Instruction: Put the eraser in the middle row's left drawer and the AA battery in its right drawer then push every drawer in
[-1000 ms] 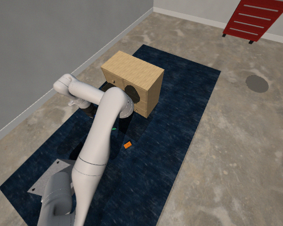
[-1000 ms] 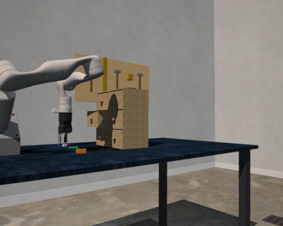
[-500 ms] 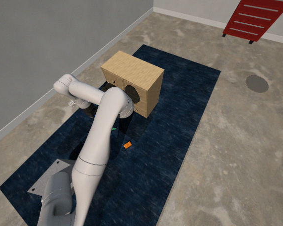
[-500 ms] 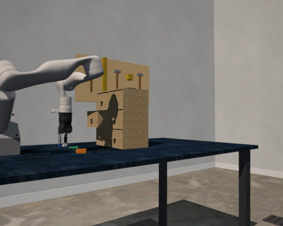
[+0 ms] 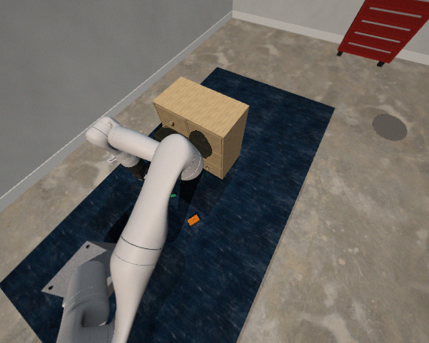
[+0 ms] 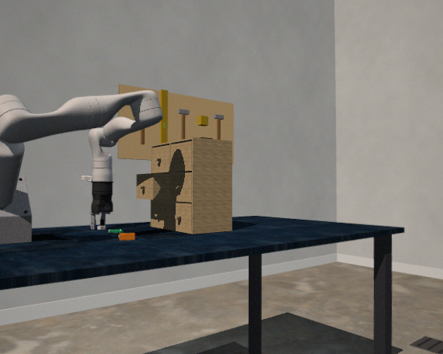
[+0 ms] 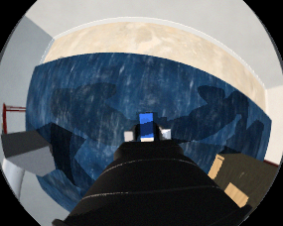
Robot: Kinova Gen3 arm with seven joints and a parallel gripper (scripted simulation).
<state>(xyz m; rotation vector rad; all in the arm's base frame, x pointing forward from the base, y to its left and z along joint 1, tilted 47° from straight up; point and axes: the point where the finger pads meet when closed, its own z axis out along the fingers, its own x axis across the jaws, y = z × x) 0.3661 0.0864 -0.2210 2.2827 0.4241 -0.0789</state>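
Right now the white eraser is 10 mm to the right of my hand and 10 mm below it. Also, from my hand: green AA battery (190 mm to the right, 10 mm below, 10 mm ahead); then orange block (350 mm to the right, 20 mm behind, 10 mm below).
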